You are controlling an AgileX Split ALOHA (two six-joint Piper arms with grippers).
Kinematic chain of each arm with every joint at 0, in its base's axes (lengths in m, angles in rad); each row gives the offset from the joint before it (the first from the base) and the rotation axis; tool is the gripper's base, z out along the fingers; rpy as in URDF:
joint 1: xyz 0 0 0.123 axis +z
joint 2: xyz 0 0 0 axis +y
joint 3: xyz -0.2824 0 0.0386 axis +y
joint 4: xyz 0.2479 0 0.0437 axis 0.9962 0 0.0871
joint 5: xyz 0 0 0 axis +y
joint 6: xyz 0.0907 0 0.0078 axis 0.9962 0 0.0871
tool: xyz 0 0 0 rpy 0 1.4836 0
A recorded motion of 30 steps. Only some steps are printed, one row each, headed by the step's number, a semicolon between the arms.
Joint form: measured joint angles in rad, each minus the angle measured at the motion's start. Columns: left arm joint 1, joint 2, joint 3, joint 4, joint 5, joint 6; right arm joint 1, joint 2, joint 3, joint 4, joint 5, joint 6.
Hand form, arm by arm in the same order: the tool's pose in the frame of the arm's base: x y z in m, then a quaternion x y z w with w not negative. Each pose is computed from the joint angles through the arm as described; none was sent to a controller.
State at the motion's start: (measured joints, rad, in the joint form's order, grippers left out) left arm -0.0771 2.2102 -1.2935 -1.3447 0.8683 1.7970; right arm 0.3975 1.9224 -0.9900 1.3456 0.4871 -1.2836
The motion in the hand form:
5: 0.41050 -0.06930 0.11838 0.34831 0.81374 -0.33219 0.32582; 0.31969 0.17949 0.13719 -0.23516 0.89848 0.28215 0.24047
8: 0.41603 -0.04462 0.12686 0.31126 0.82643 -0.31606 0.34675; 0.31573 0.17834 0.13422 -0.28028 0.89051 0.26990 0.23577
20: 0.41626 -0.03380 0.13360 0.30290 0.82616 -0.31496 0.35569; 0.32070 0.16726 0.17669 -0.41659 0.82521 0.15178 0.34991
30: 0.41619 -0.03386 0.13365 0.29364 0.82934 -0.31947 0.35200; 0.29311 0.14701 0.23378 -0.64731 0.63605 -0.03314 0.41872
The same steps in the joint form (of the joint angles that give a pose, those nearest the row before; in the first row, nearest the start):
5: 0.0788 -0.0357 0.0011 0.0099 0.0425 -0.0191; 0.0004 -0.0008 -0.0062 0.0069 -0.0015 -0.0017
8: 0.1364 -0.0556 0.0002 -0.0081 0.0227 -0.0363; 0.0004 -0.0008 0.0011 -0.0496 0.0123 -0.0433
20: 0.1644 -0.0706 0.0002 -0.0082 0.0365 -0.0394; 0.0012 -0.1278 0.0010 -0.1335 -0.1333 -0.3173
30: 0.1644 -0.0706 0.0002 -0.0082 0.0376 -0.0621; 0.0011 -0.3595 0.0670 -0.3977 -0.1906 -0.7250

